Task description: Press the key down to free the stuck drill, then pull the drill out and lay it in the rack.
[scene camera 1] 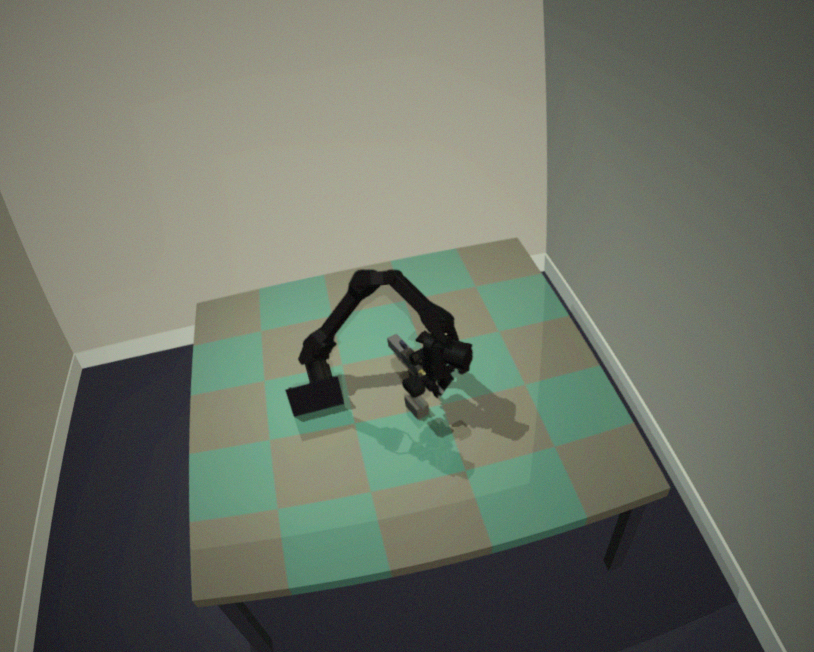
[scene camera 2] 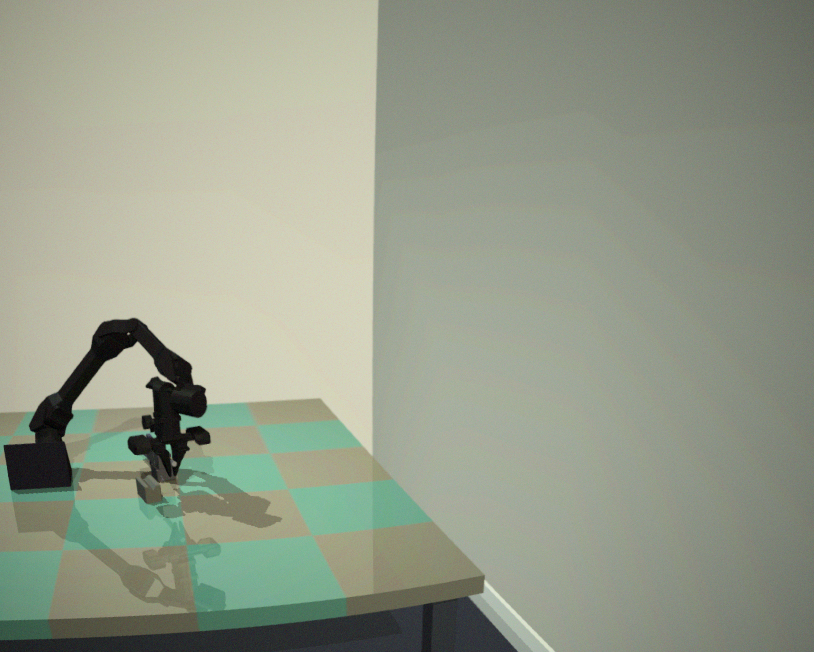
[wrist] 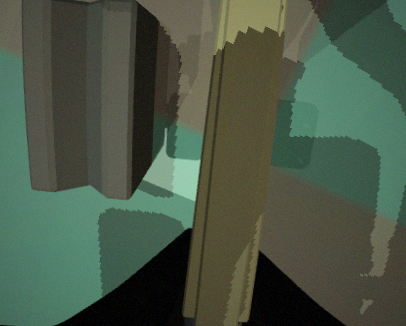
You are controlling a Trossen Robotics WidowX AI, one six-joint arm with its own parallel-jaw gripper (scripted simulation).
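A rack. A drill, carried by the gripper. Gripper visible in the wrist view, also in scene camera 1.
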